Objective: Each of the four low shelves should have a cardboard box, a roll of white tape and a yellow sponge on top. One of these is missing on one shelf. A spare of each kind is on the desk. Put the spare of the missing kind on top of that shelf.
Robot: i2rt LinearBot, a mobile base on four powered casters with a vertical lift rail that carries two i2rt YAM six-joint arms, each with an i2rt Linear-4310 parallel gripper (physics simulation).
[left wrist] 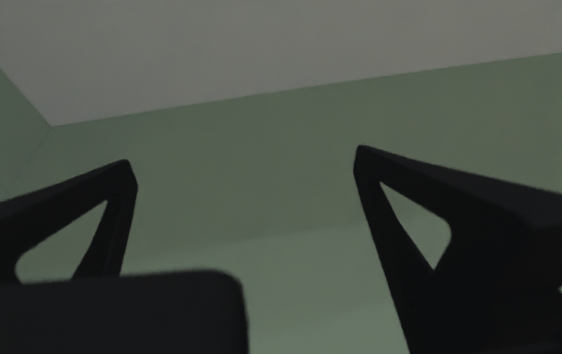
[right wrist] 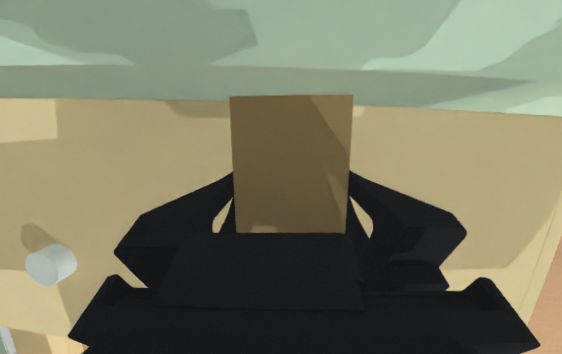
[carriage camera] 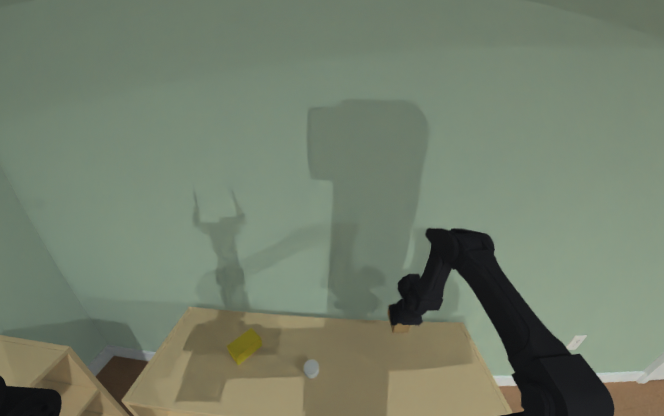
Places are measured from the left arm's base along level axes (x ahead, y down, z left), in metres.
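Pixels of known places: left gripper, between the fingertips: (left wrist: 246,164); right gripper, between the fingertips: (right wrist: 290,173) (carriage camera: 398,319).
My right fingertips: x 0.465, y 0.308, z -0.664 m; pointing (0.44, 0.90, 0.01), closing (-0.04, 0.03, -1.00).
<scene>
Behind a point stands the place of what it marks.
My right gripper (right wrist: 290,173) @[x 0.465, y 0.308, z -0.664 m] is shut on a brown cardboard box (right wrist: 292,160) @[x 0.478, y 0.275, z -0.666 m] (carriage camera: 400,328) @[x 0.420, y 0.300, z -0.656 m], which sticks out ahead of the fingers in the right wrist view. It holds the box over the back right part of the desk (carriage camera: 430,395) @[x 0.237, y 0.394, z -0.714 m] (right wrist: 450,200) @[x 0.410, y 0.394, z -0.841 m]. A yellow sponge (carriage camera: 244,346) @[x 0.403, y 0.349, z -0.092 m] lies on the desk's left half. A white roll of tape (carriage camera: 311,368) @[x 0.334, y 0.370, z -0.329 m] (right wrist: 50,265) @[x 0.347, y 0.370, z -0.346 m] is on the desk near its middle, right of the sponge. My left gripper (left wrist: 246,164) @[x 0.052, y -0.432, z 0.003 m] is open and empty, facing the upper wall and ceiling.
A low wooden shelf (carriage camera: 30,345) @[x 0.407, y 0.393, z 0.736 m] with open compartments is at the lower left in the carriage view, left of the desk. No objects show on the visible part of its top. The green wall (carriage camera: 250,150) @[x 0.631, y -0.288, z -0.129 m] rises behind the desk. A dark arm part (carriage camera: 30,402) @[x 0.032, y -0.133, z -0.033 m] covers the lower left corner.
</scene>
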